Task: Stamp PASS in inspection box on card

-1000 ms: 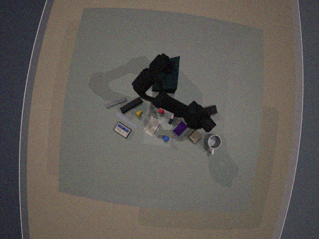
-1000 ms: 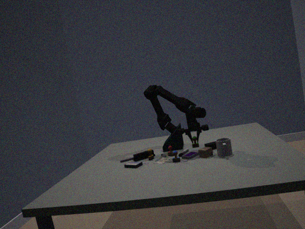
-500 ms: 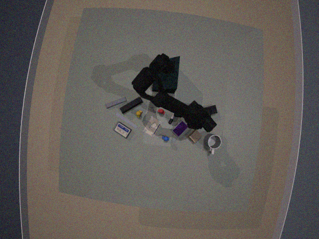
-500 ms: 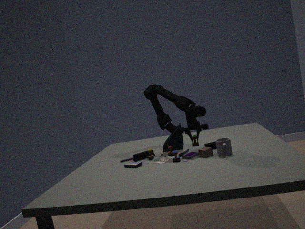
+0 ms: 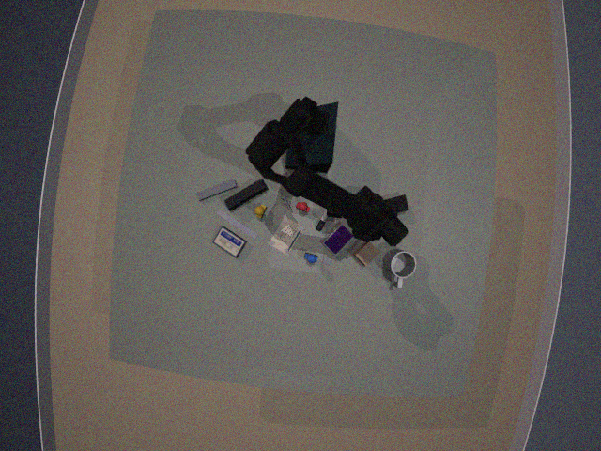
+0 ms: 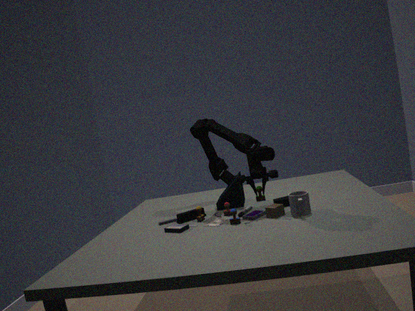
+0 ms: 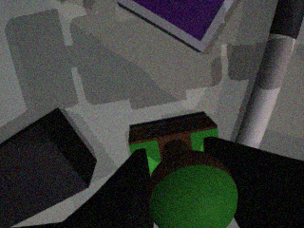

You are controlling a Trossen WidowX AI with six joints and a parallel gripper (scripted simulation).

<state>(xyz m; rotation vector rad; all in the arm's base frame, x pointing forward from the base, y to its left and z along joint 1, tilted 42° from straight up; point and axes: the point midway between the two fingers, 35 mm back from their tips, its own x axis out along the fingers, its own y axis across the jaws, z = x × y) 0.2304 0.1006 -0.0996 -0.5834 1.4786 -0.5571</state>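
Right now the purple ink pad is 90 mm ahead of my gripper tip, 60 mm below it and 30 mm to the right of it. From my gripper tip the other things lie so: green-knobbed stamp: right at my gripper tip; then tan block: 120 mm ahead, 60 mm to the left, 50 mm below; then marker: 80 mm to the right, 60 mm below, 20 mm ahead.
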